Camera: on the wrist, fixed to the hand. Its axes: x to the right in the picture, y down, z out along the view.
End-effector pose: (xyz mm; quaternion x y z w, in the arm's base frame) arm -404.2 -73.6 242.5 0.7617 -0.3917 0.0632 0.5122
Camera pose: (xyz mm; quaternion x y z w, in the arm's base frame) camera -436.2 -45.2 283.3 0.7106 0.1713 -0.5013 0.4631
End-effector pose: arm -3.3 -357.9 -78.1 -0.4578 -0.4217 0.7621 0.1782
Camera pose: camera 38.5 -379.9 -113.6 0.0709 -0.7657 0.3928 0.5044
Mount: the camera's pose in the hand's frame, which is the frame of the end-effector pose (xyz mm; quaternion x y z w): -16.7 46.2 -32.9 -0.1743 -0.1576 -0.6948 0.6797
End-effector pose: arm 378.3 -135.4 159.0 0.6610 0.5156 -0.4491 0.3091
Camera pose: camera 430.6 -126.3 185.1 -0.0336 0.8393 -0.5343 0.0945
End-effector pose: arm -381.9 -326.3 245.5 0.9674 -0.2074 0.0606 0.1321
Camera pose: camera -418.4 -351.2 284.8 0.7882 0.4998 -0.2392 0.2678
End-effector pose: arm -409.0 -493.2 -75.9 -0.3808 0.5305 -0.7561 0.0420
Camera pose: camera -433.3 -480.1 -128.2 0.7540 -0.2212 0.3907 0.4796
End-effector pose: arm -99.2 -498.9 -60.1 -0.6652 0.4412 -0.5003 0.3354
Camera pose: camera -144.3 -501.5 -98.3 0.8960 0.1280 0.3914 0.1661
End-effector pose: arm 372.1 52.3 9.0 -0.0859 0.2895 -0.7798 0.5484
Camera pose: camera 400.9 68.5 -40.0 0.4780 -0.1866 0.8471 0.1384
